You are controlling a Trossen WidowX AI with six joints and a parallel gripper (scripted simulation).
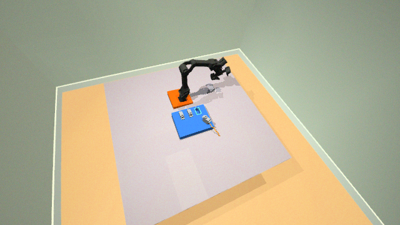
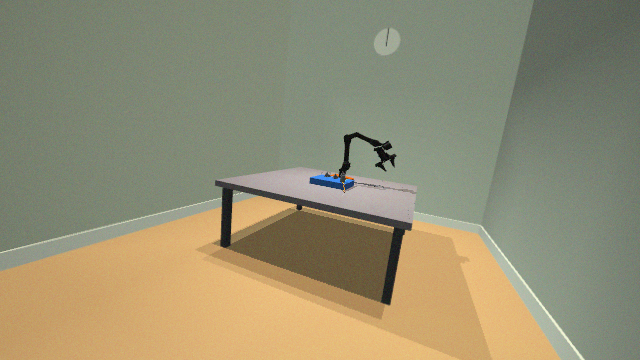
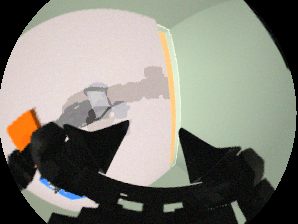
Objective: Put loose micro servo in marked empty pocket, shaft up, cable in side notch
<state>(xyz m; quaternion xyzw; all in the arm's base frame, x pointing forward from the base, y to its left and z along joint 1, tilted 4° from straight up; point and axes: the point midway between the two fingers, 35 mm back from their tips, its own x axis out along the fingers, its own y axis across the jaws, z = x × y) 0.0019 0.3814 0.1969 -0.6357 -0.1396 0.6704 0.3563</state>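
My gripper tip is 420 mm to the left of the blue deck, 290 mm short of it and 140 mm above it.
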